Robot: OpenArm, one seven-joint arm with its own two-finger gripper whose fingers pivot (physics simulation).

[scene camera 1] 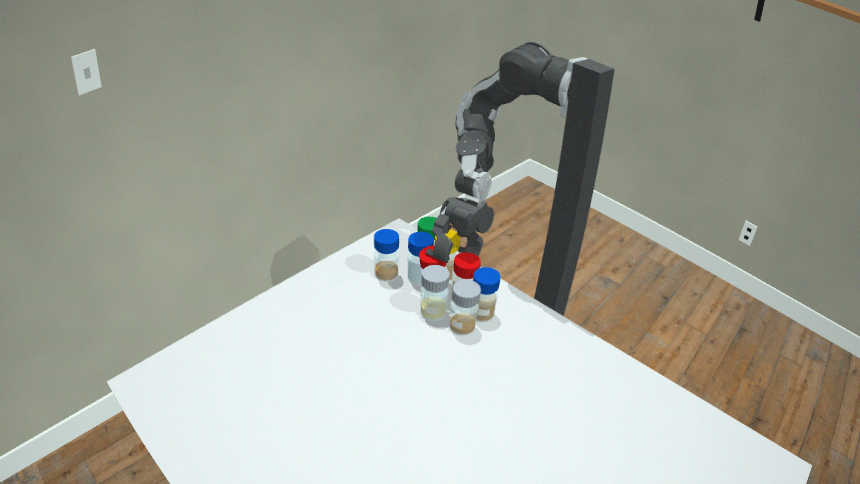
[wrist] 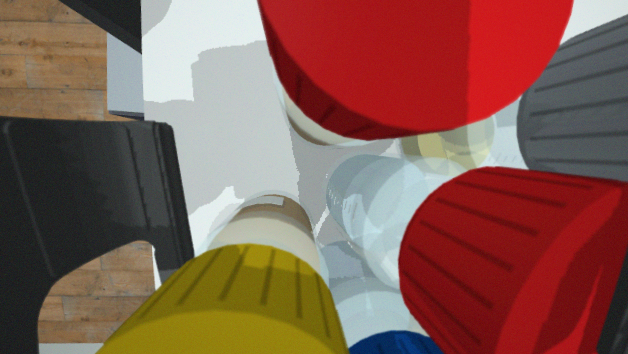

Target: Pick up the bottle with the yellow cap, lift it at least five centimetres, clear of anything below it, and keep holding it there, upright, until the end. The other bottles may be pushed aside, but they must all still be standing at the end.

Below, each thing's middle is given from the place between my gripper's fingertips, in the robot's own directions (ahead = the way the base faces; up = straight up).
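I can see the red-capped bottle (wrist: pixel 494 252), and it's 3 cm below my hand, 4 cm ahead of it and 1 cm to the right of it.
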